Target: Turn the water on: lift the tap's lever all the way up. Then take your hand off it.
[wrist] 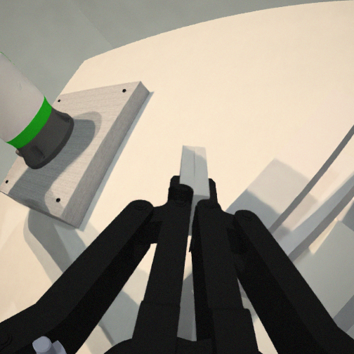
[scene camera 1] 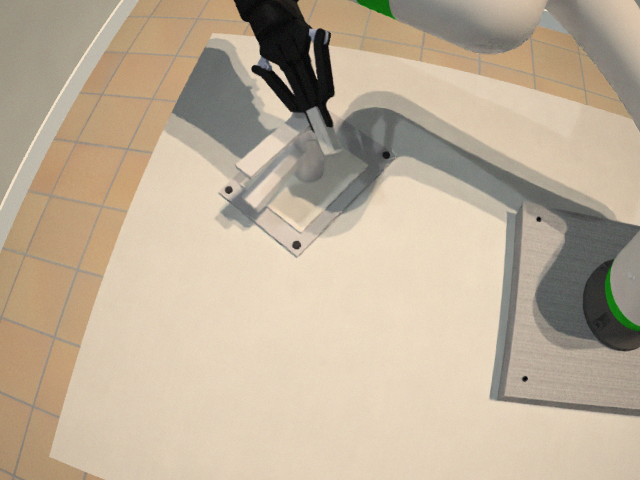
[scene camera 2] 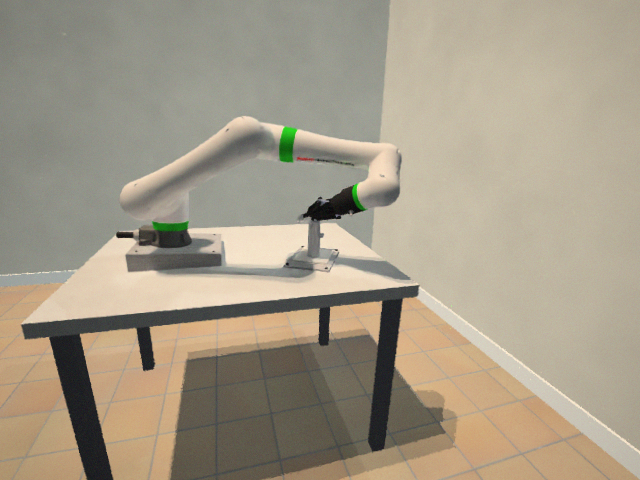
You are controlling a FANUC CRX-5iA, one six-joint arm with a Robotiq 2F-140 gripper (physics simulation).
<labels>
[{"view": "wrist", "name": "my gripper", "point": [191,162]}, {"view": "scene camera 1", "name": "my gripper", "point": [333,152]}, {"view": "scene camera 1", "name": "lever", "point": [297,126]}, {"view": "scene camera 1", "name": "square base plate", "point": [378,158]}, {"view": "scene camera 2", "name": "my gripper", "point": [299,219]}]
</labels>
